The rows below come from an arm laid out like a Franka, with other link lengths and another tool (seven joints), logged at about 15 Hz.
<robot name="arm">
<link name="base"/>
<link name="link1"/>
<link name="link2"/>
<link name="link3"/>
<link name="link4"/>
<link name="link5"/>
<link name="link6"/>
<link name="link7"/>
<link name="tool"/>
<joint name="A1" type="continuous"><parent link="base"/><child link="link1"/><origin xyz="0 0 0.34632" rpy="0 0 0"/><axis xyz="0 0 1"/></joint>
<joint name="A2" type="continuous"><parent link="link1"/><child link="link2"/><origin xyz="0 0 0" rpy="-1.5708 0 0"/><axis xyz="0 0 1"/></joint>
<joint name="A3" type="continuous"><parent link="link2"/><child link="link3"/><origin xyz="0 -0.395 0" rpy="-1.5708 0 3.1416"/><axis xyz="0 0 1"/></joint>
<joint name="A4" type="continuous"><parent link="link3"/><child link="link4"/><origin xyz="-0.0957 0 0" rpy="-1.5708 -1.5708 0"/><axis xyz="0 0 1"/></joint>
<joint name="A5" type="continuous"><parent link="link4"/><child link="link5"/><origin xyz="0.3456 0.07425 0" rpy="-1.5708 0 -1.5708"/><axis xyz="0 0 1"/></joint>
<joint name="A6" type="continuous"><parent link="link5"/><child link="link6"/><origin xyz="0 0 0" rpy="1.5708 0 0"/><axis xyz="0 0 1"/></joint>
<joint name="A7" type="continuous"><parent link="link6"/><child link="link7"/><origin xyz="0.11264 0 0" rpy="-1.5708 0 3.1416"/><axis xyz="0 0 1"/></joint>
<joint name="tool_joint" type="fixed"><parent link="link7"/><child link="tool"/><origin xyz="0.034 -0.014 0.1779" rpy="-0.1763 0 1.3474"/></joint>
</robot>
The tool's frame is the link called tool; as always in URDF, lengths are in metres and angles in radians. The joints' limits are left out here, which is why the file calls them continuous.
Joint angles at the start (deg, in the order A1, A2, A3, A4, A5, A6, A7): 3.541, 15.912, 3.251, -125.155, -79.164, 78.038, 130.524
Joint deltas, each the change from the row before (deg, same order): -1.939, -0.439, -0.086, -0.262, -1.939, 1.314, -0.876; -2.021, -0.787, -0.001, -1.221, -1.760, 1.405, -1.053; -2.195, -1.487, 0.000, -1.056, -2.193, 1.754, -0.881; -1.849, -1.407, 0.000, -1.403, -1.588, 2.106, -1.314; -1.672, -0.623, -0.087, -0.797, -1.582, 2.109, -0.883; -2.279, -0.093, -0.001, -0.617, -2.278, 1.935, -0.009; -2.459, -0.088, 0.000, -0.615, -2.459, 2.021, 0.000; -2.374, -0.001, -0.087, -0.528, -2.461, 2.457, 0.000; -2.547, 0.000, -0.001, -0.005, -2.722, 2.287, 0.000; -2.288, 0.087, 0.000, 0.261, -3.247, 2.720, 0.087; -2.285, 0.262, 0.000, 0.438, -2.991, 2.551, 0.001; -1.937, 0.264, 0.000, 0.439, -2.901, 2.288, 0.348; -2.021, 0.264, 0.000, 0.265, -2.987, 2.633, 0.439; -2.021, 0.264, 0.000, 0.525, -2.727, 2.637, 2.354; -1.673, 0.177, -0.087, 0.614, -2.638, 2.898, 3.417; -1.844, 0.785, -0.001, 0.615, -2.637, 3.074, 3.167
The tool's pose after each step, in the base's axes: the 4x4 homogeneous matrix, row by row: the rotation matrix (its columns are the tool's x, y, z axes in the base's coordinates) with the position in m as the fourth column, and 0 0 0 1 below. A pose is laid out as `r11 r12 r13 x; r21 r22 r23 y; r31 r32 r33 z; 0 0 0 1`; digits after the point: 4 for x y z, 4 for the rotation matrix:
0.8952 0.4386 -0.0792 0.4923; -0.1545 0.1386 -0.9782 -0.1508; -0.4180 0.8880 0.1918 0.3676; 0 0 0 1
0.8865 0.4572 -0.0717 0.4865; -0.1508 0.1389 -0.9788 -0.1675; -0.4376 0.8784 0.1920 0.3688; 0 0 0 1
0.8863 0.4591 -0.0609 0.4821; -0.1413 0.1428 -0.9796 -0.1850; -0.4411 0.8768 0.1915 0.3766; 0 0 0 1
0.8791 0.4744 -0.0456 0.4750; -0.1251 0.1373 -0.9826 -0.1979; -0.4599 0.8695 0.1801 0.3798; 0 0 0 1
0.8733 0.4863 -0.0293 0.4719; -0.1073 0.1334 -0.9852 -0.2096; -0.4752 0.8636 0.1687 0.3792; 0 0 0 1
0.8706 0.4917 -0.0156 0.4692; -0.0955 0.1377 -0.9859 -0.2264; -0.4826 0.8598 0.1668 0.3764; 0 0 0 1
0.8671 0.4981 -0.0015 0.4656; -0.0833 0.1421 -0.9863 -0.2443; -0.4910 0.8554 0.1647 0.3735; 0 0 0 1
0.8632 0.5045 0.0173 0.4625; -0.0638 0.1430 -0.9877 -0.2609; -0.5007 0.8515 0.1556 0.3690; 0 0 0 1
0.8624 0.5050 0.0350 0.4612; -0.0471 0.1488 -0.9877 -0.2789; -0.5040 0.8502 0.1521 0.3682; 0 0 0 1
0.8625 0.5014 0.0684 0.4637; -0.0163 0.1626 -0.9866 -0.2945; -0.5058 0.8498 0.1484 0.3680; 0 0 0 1
0.8600 0.5011 0.0967 0.4654; 0.0100 0.1729 -0.9849 -0.3104; -0.5103 0.8479 0.1437 0.3670; 0 0 0 1
0.8588 0.4965 0.1261 0.4674; 0.0366 0.1861 -0.9819 -0.3238; -0.5110 0.8479 0.1416 0.3663; 0 0 0 1
0.8547 0.4942 0.1587 0.4679; 0.0684 0.1957 -0.9783 -0.3365; -0.5145 0.8470 0.1334 0.3634; 0 0 0 1
0.8684 0.4615 0.1816 0.4693; 0.0985 0.1985 -0.9751 -0.3493; -0.4860 0.8647 0.1270 0.3608; 0 0 0 1
0.8881 0.4105 0.2067 0.4725; 0.1354 0.1961 -0.9712 -0.3592; -0.4392 0.8905 0.1186 0.3585; 0 0 0 1
0.8981 0.3732 0.2329 0.4744; 0.1749 0.1827 -0.9675 -0.3691; -0.4036 0.9096 0.0988 0.3495; 0 0 0 1

